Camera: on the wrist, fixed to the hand. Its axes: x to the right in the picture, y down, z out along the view.
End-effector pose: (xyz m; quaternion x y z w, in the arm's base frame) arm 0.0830 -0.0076 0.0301 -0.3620 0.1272 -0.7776 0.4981
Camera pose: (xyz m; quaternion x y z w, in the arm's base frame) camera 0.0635 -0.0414 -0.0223 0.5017 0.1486 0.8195 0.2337
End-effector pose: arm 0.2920 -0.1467 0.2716 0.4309 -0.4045 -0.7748 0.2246
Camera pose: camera 0.3336 -0.1970 0.2755 -0.4483 -0.0863 0.7943 0.4009
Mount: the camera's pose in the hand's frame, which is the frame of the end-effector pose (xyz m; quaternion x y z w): 0.0112 0.0319 -0.0559 -0.1147 -0.1377 -0.7075 0.6836
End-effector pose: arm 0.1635 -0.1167 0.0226 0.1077 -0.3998 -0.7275 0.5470
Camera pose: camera 0.2151 -0.1551 0.0113 -0.1936 0.1890 0.9451 0.1835
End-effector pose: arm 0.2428 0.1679 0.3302 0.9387 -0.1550 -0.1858 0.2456
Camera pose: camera 0.2701 0.1597 0.3890 0.6976 0.5457 -0.4478 0.1228
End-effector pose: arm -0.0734 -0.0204 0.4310 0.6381 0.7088 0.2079 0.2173
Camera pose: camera -0.0805 -0.0071 0.4946 -0.0616 0.8822 -0.0182 0.4664
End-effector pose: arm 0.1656 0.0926 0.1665 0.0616 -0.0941 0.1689 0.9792
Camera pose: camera 0.1742 0.1345 0.1171 0.0196 -0.1750 -0.5966 0.7830
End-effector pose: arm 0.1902 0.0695 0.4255 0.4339 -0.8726 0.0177 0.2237
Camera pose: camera 0.1809 0.0936 0.4855 0.8907 -0.3224 -0.3060 0.0951
